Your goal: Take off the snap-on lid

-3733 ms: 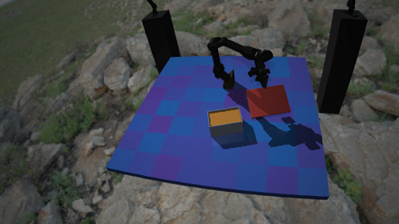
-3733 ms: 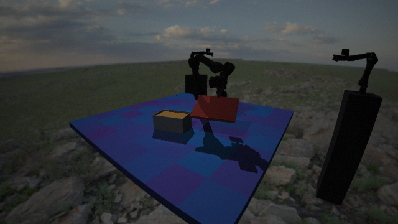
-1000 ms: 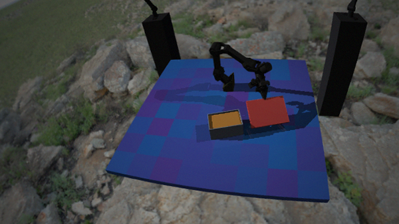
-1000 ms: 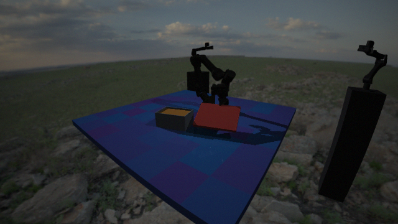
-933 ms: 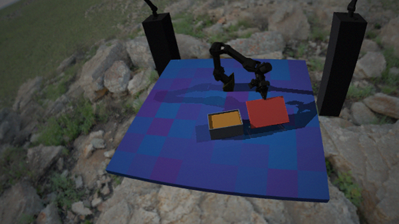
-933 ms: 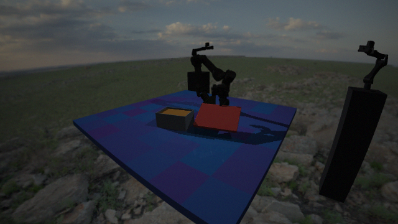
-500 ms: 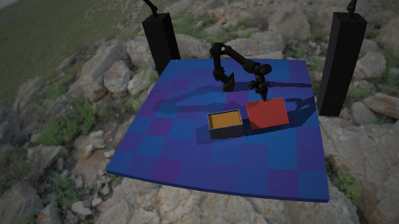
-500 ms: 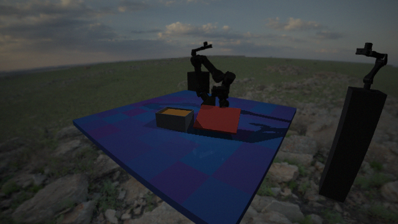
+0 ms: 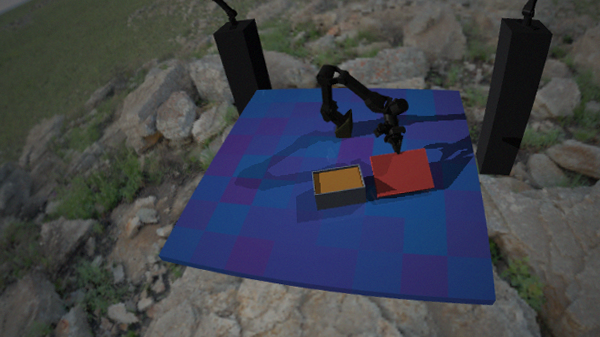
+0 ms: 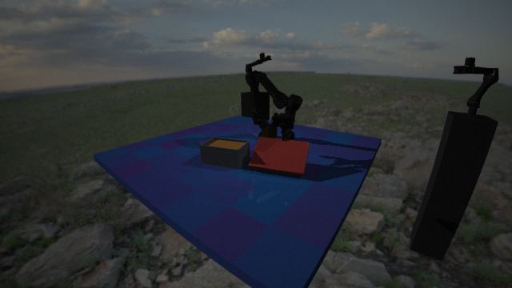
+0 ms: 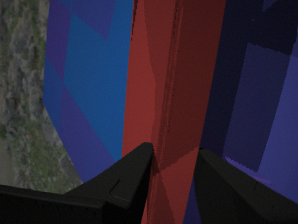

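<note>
Right now my gripper tip is 70 mm short of the red lid, 20 mm to the right of it and 40 mm above it. From my gripper tip the other things lie so: storage box 150 mm ahead, 240 mm to the right, 60 mm below.
</note>
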